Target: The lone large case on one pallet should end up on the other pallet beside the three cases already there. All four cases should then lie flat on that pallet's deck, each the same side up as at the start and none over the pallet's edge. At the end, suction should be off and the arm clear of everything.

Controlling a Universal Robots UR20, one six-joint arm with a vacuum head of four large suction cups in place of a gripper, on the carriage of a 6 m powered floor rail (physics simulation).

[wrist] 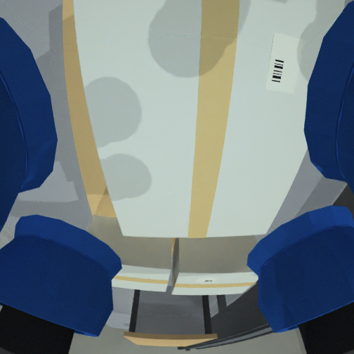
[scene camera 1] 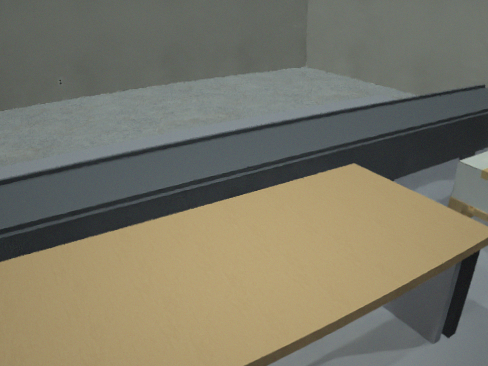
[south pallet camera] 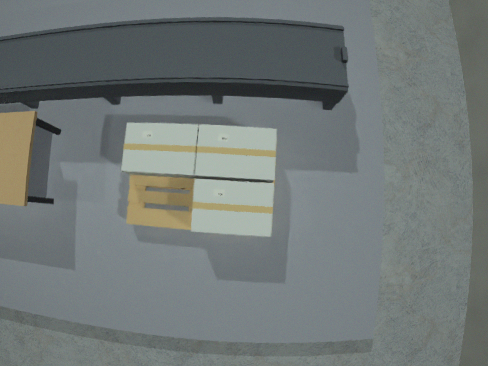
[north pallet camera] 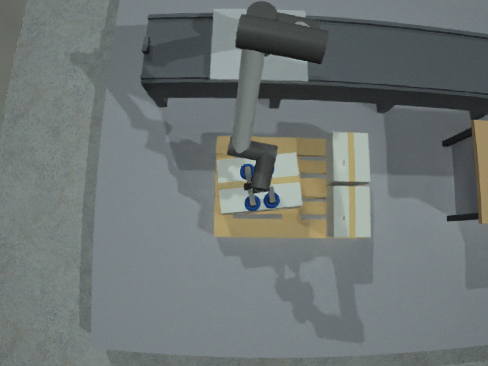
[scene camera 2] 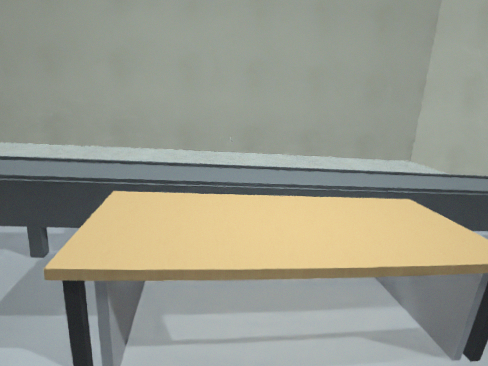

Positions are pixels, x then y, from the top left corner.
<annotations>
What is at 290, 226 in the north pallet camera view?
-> A wooden pallet.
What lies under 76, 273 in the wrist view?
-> The suction head.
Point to a wooden pallet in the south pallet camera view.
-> At 137, 214
</annotations>
